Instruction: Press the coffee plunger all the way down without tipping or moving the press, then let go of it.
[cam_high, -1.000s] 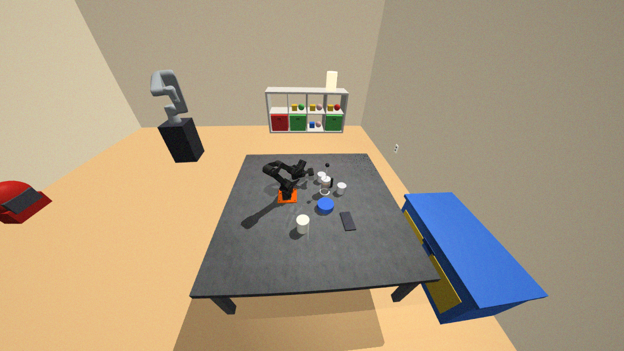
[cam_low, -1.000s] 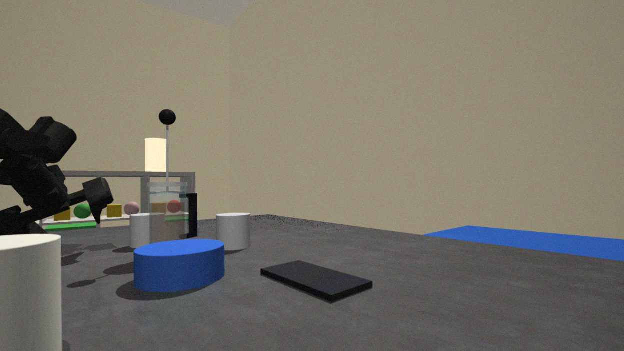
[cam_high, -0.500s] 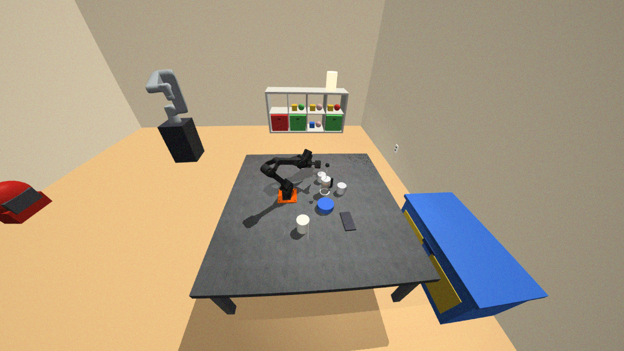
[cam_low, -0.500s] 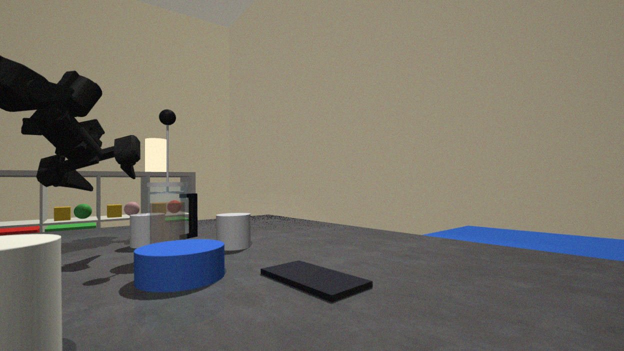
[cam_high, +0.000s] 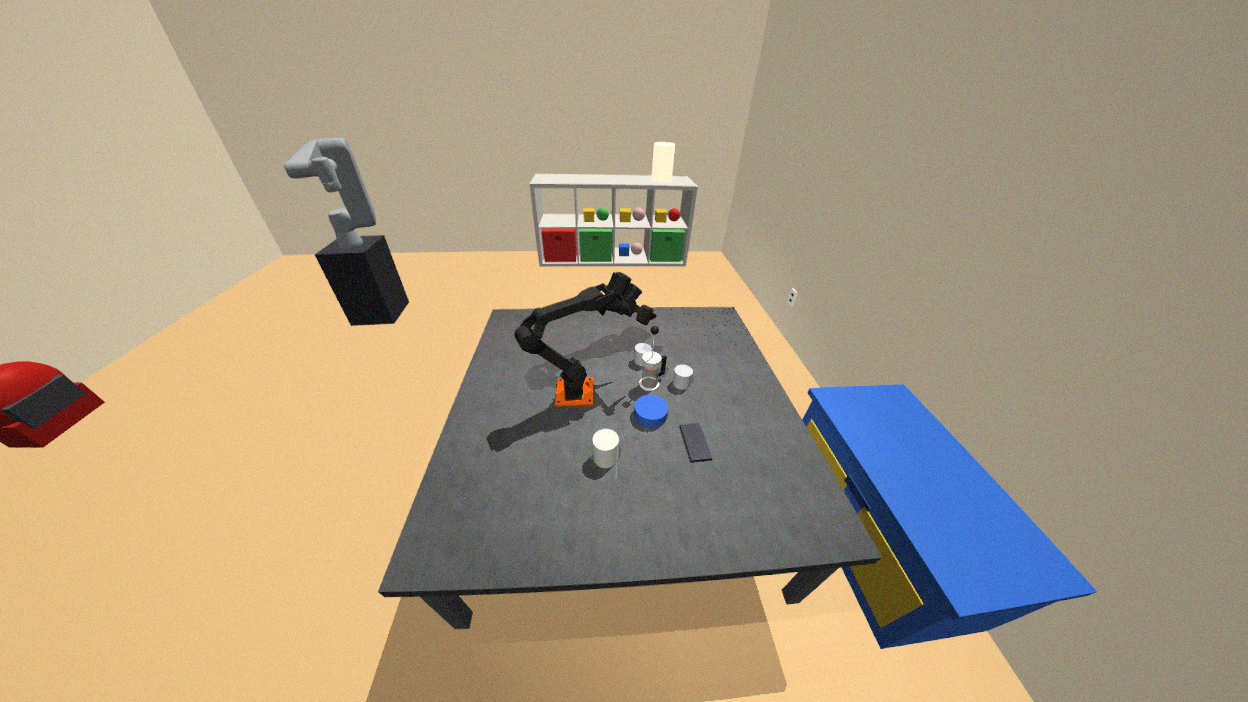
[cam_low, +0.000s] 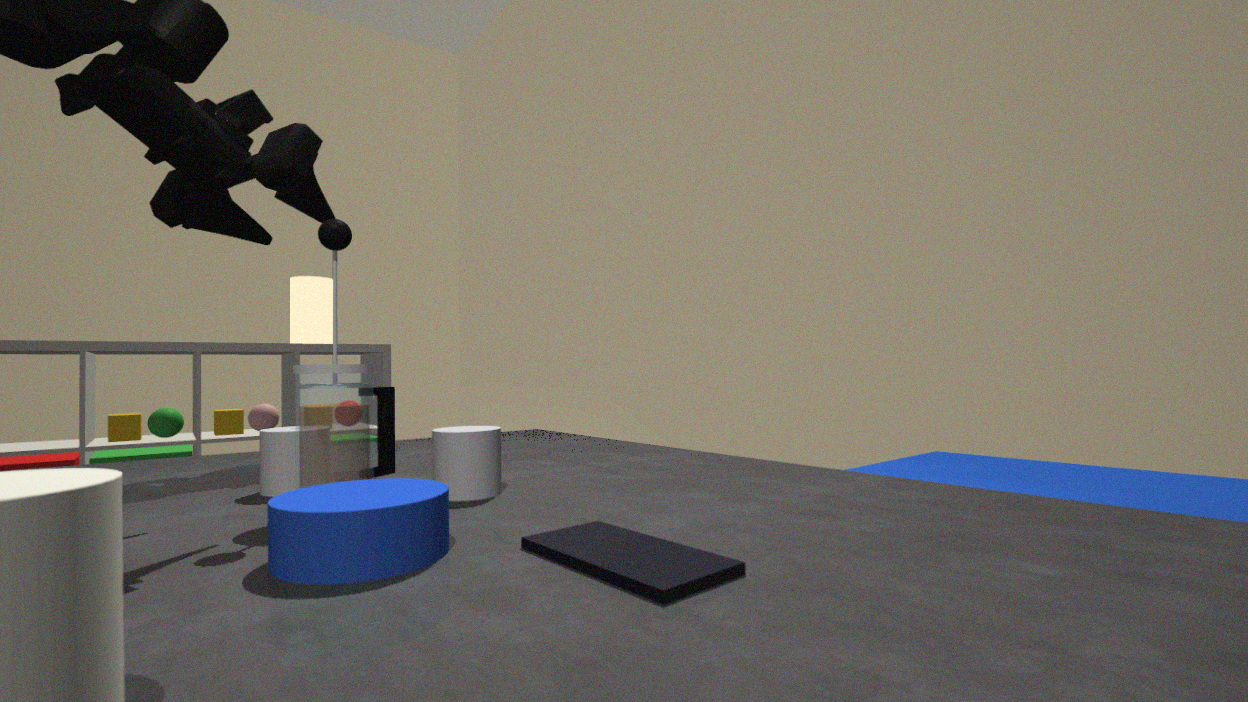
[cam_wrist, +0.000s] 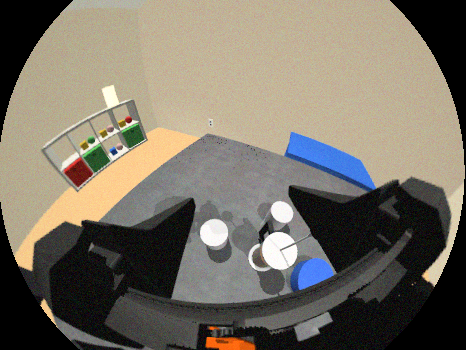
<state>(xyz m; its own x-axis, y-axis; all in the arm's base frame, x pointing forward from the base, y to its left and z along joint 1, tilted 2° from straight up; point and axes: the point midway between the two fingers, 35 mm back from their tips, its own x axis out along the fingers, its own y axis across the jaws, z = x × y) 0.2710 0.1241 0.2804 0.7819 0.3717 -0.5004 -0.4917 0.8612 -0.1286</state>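
Now: the coffee press 15 cm below my gripper tip, 9 cm to the right of it and 2 cm ahead of it. From my gripper tip the other things lie so: dark flat slab: 39 cm to the right, 28 cm below, 12 cm ahead.
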